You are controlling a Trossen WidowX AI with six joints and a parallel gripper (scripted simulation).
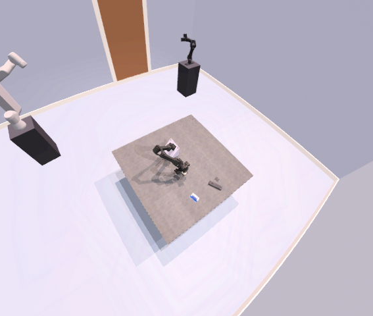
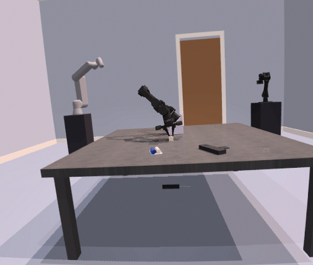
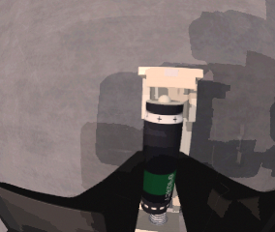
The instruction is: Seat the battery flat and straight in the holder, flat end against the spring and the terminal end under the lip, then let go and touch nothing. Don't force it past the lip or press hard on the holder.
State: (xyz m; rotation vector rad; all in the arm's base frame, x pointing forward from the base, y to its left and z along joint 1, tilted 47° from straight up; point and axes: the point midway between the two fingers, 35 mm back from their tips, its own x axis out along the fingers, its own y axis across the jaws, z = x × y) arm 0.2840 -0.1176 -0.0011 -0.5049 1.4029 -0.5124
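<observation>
Now: the battery 10 mm above my gripper tip. Also, from my gripper tip: flat black block (370 mm ahead, 180 mm to the left).
</observation>
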